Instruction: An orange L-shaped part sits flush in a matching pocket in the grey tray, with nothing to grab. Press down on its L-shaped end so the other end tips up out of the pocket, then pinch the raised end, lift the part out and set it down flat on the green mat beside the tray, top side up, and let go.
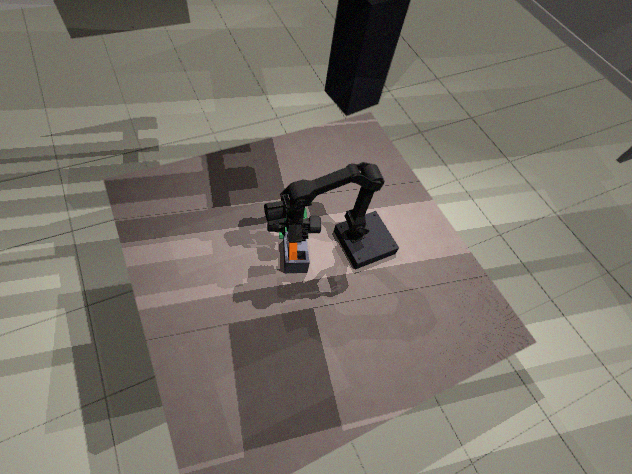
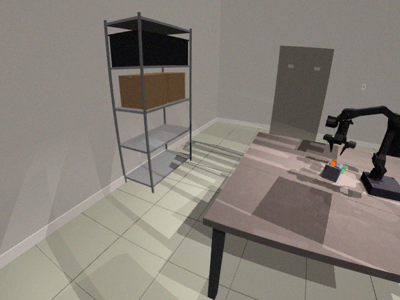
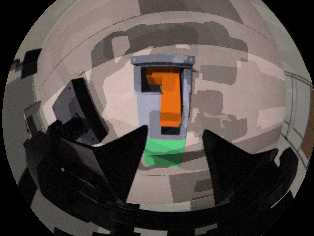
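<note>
My gripper tip is 100 mm above the orange L-shaped part and 40 mm to the right of it. Also, from my gripper tip: green mat: 160 mm below, 120 mm to the right, 80 mm behind.
</note>
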